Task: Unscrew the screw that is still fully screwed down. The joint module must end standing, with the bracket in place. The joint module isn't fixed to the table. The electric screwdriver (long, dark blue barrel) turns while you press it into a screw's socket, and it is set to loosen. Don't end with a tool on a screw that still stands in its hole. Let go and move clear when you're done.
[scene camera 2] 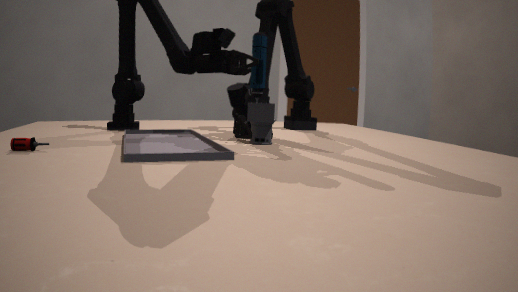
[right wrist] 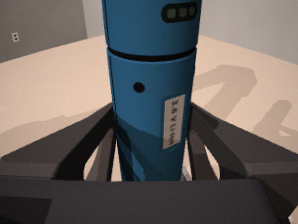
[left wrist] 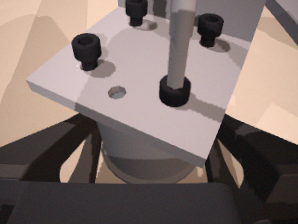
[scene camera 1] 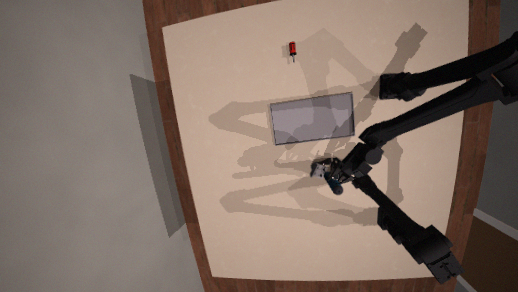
In view: my left gripper (left wrist: 151, 112), my right gripper (scene camera 2: 261, 62), a blue electric screwdriver (scene camera 2: 259, 48), a shallow grey tray (scene camera 1: 331, 117), a grey bracket (left wrist: 134, 59), a grey joint module (left wrist: 132, 161) and a screw (left wrist: 86, 47).
The blue electric screwdriver shows as well in the right wrist view (right wrist: 151, 59). The shallow grey tray also shows in scene camera 2 (scene camera 2: 142, 145). My right gripper is seen too in the right wrist view (right wrist: 151, 111). The right wrist view does not show the shallow grey tray: it is out of frame.
